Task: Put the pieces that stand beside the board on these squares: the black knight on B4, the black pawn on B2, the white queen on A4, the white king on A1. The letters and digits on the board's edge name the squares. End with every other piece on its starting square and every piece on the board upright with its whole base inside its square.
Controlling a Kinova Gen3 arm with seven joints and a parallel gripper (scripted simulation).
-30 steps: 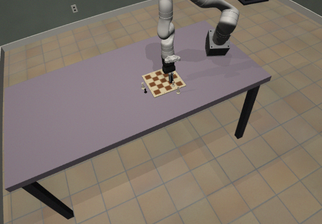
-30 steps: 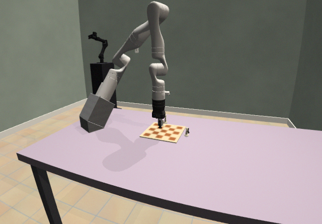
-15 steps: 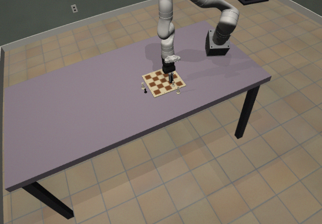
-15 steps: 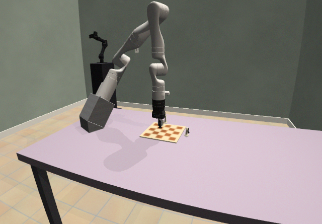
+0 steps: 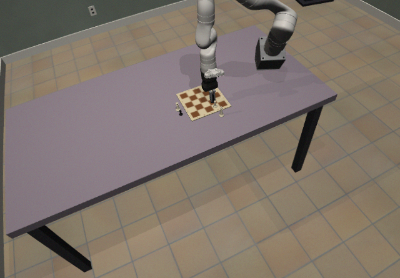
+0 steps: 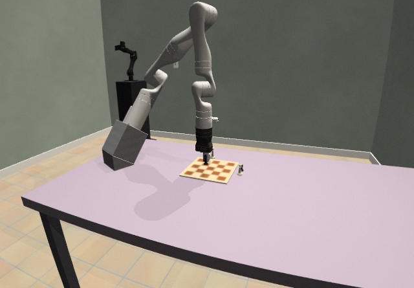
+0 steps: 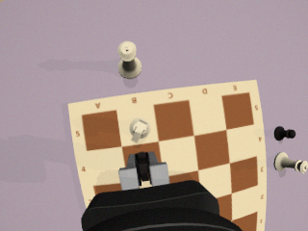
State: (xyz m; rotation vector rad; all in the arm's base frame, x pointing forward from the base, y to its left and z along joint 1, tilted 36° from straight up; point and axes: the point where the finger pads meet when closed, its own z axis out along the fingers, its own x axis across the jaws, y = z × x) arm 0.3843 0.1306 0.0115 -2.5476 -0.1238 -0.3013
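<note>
The black knight lies 2 cm below my hand. The rest, counted from my hand: black pawn 18 cm ahead, 3 cm to the left, 3 cm below; then chessboard 4 cm below, 4 cm ahead, 3 cm to the right.
</note>
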